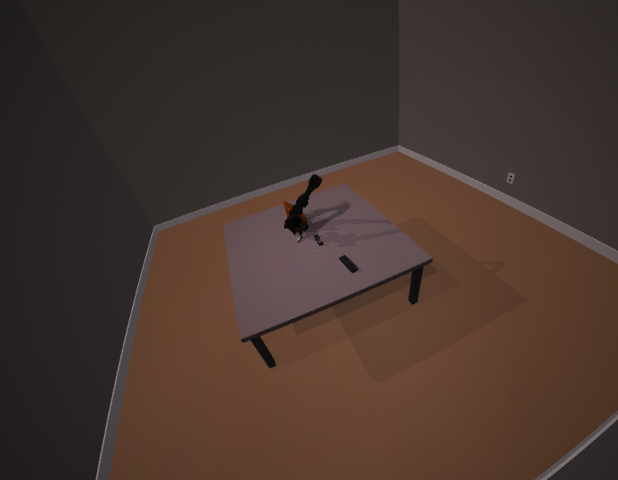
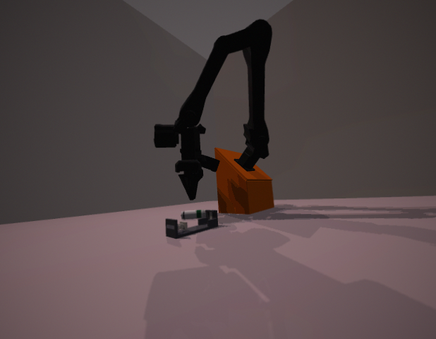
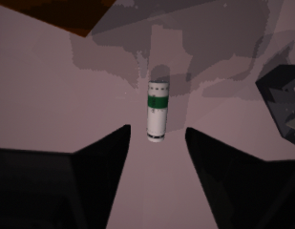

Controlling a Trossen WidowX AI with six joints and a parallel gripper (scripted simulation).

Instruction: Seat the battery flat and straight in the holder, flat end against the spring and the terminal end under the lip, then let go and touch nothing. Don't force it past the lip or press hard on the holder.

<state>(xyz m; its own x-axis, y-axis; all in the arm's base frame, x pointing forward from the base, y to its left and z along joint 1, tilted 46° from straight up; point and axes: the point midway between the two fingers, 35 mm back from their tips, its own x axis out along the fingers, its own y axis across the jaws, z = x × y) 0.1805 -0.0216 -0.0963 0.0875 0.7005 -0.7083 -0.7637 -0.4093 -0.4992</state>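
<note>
The battery is 4 cm below my gripper tip.
</note>
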